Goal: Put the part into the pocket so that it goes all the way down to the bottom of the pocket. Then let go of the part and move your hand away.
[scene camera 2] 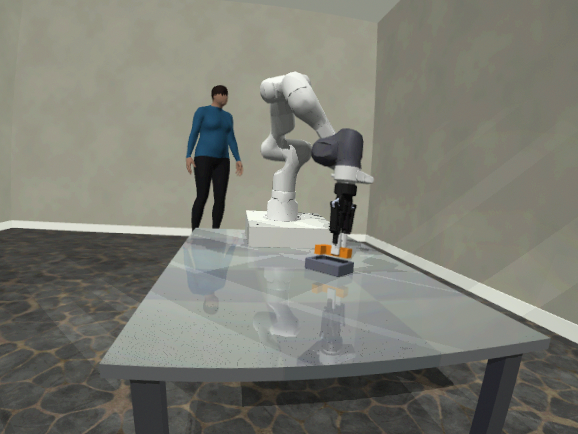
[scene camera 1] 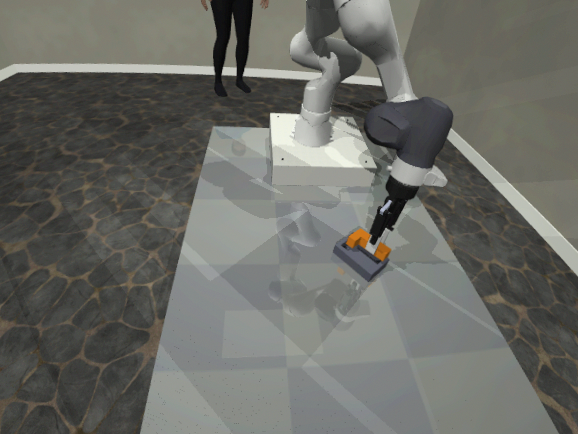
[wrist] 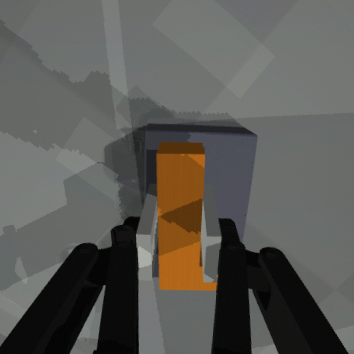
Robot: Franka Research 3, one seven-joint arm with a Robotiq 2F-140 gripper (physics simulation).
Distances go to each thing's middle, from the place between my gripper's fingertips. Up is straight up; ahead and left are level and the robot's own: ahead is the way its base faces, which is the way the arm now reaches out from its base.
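Labels:
The grey pocket block [scene camera 1: 367,265] sits 40 mm below my hand and 30 mm to the right of it. As for the orange L-shaped part [wrist: 179,165], my gripper is 10 mm past it, 20 mm to the left of it and 10 mm below it.

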